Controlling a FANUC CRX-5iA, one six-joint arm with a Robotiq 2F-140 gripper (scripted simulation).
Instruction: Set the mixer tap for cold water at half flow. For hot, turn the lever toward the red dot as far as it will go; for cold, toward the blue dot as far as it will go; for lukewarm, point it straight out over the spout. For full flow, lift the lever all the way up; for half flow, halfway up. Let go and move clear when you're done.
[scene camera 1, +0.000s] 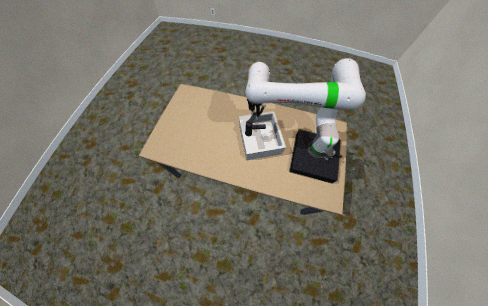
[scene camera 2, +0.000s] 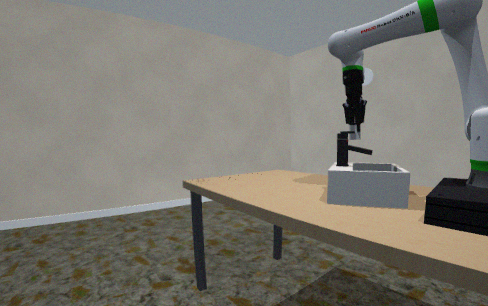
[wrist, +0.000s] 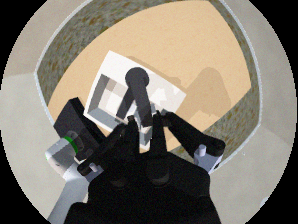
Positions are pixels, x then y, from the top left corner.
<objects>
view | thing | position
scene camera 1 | sink basin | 267, 142
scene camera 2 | my gripper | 354, 139
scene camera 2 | sink basin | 362, 184
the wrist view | my gripper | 146, 110
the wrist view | black mixer tap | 128, 99
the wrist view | sink basin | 105, 96
</objects>
